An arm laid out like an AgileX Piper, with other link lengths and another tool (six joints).
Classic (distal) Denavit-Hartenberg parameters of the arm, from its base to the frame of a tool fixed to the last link. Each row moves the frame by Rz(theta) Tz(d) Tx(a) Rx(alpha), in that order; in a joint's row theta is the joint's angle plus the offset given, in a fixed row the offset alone. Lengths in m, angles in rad.
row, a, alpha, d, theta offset
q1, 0, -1.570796, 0.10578, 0
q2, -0.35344, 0, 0, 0.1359
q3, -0.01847, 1.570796, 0, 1.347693
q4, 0, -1.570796, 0.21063, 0
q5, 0, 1.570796, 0, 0
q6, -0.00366, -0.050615, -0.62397, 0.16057
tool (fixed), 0, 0, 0.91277, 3.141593
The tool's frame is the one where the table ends.
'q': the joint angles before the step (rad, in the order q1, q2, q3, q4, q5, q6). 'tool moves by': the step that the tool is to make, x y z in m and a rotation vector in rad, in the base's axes. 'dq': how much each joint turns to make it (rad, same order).
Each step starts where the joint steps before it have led.
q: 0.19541, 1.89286, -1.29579, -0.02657, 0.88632, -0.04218
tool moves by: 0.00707, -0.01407, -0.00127, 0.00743, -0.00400, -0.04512
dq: -0.04085, 0.00528, 0.00001, 0.00727, -0.01050, 0.00093
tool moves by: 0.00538, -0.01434, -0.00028, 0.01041, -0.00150, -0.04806
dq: -0.04241, 0.00252, 0.00000, 0.01160, -0.00539, -0.00001
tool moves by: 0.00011, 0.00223, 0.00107, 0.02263, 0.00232, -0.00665
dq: -0.01077, 0.00002, 0.00000, 0.03024, -0.00002, -0.01941
